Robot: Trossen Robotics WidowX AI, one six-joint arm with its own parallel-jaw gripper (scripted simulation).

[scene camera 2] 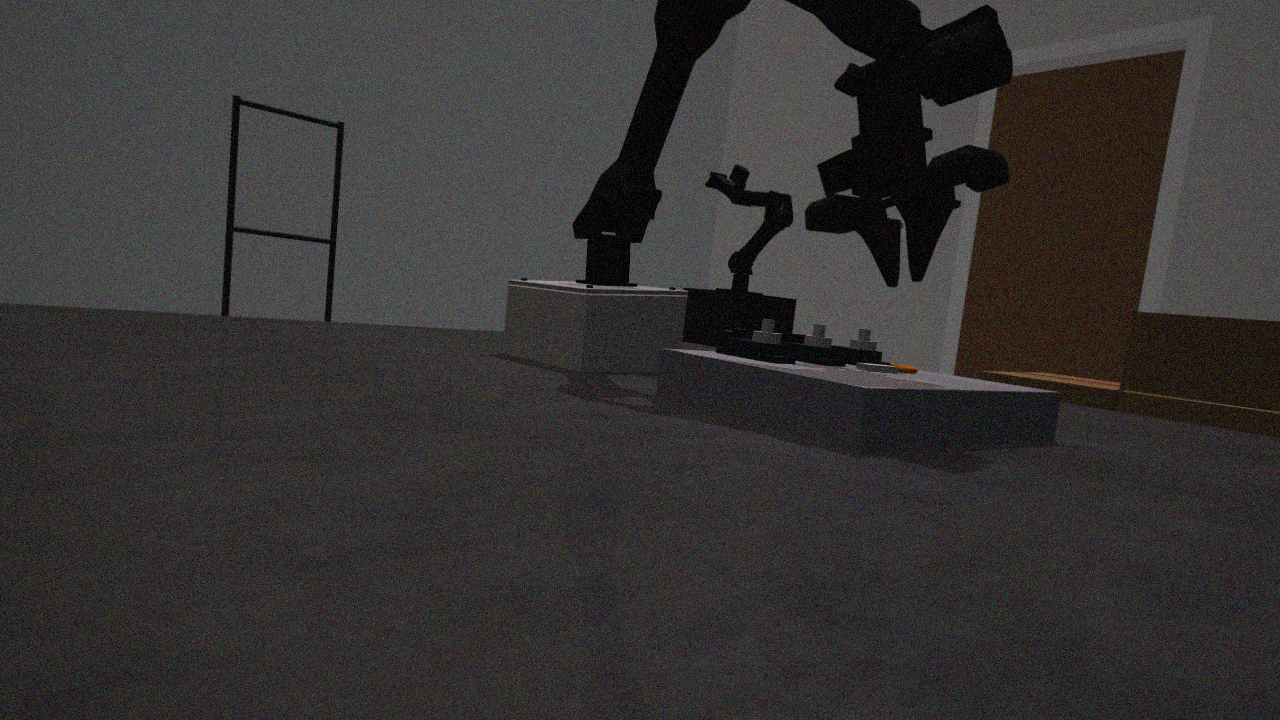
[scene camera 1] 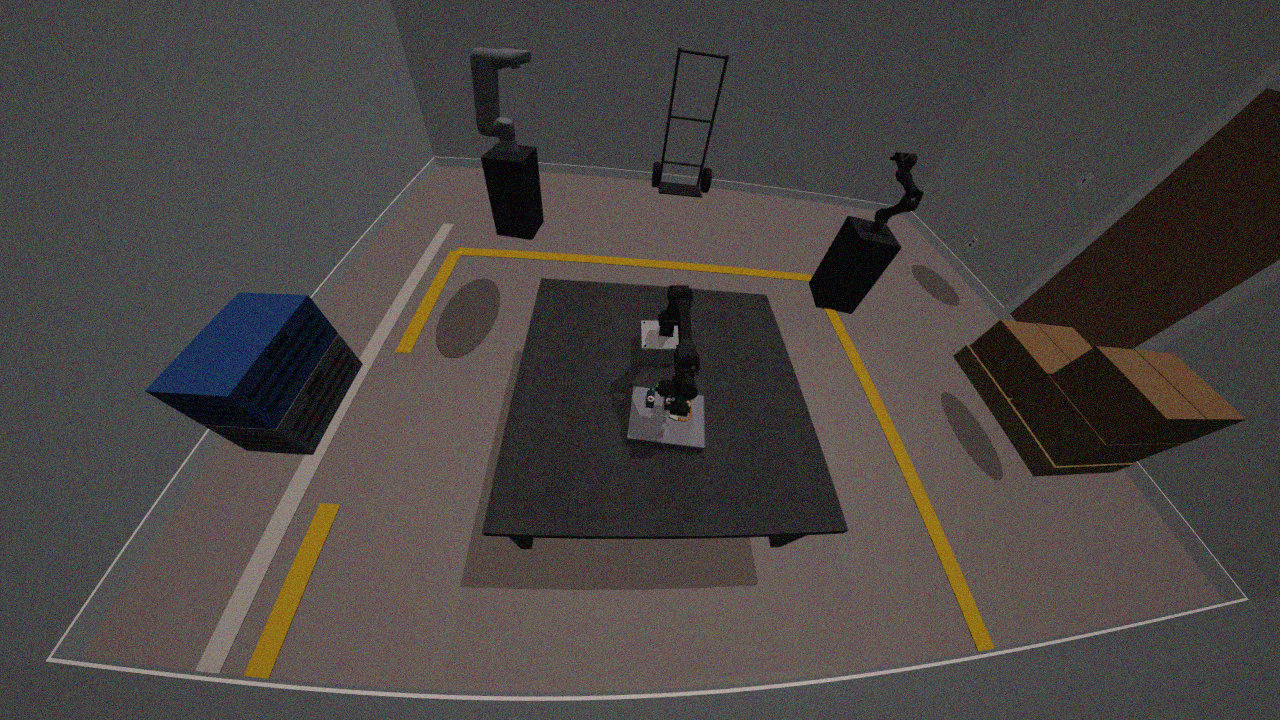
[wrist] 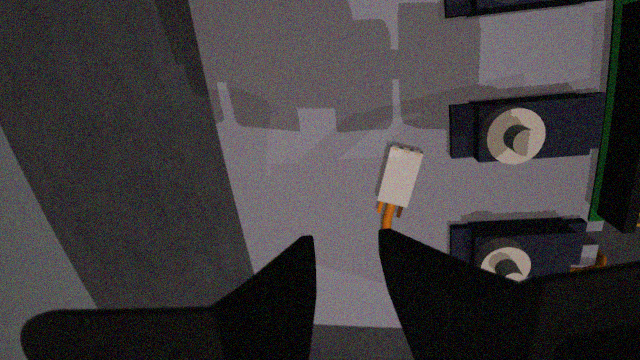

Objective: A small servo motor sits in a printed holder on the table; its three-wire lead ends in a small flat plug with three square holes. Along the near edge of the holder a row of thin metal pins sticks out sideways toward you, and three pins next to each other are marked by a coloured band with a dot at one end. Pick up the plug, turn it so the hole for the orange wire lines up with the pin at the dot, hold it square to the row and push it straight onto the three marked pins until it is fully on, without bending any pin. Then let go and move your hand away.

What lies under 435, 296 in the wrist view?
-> The gripper.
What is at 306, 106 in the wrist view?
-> A holder plate.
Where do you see a holder plate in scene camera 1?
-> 647, 426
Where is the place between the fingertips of the gripper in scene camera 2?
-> At 904, 284
